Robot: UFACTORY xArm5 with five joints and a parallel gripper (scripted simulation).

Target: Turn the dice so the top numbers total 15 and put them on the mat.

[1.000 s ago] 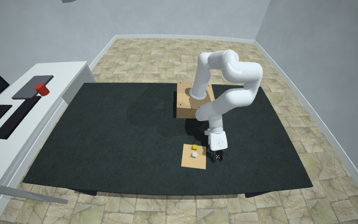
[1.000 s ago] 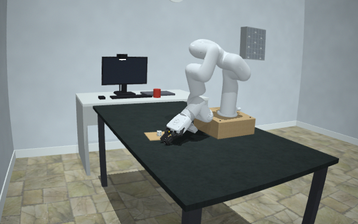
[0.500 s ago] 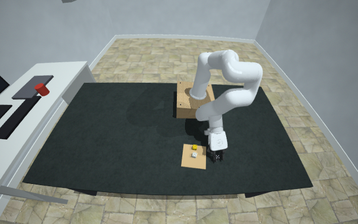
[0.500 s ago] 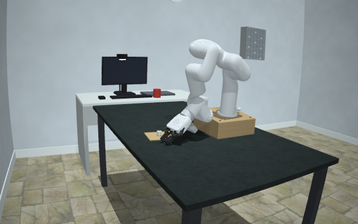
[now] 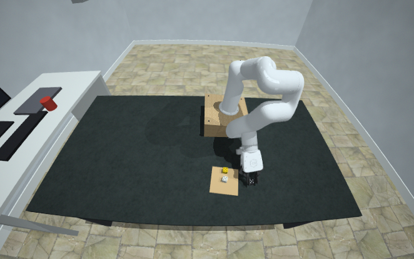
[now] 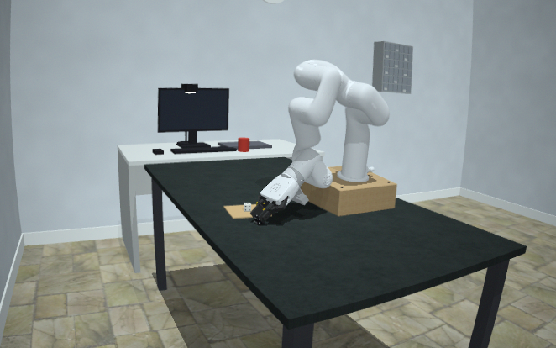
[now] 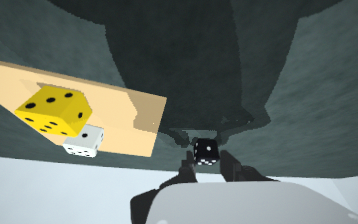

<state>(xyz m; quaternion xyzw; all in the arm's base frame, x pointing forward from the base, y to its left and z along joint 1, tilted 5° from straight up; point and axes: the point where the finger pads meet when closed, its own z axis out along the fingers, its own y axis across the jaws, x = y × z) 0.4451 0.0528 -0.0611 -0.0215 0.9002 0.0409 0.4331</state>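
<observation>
Now: the black die 2 cm below my hand. From my hand the other things lie so: tan mat (3 cm behind, 13 cm to the right, 3 cm below); yellow die (7 cm behind, 12 cm to the right, 2 cm below); white die (3 cm behind, 13 cm to the right, 2 cm below).
</observation>
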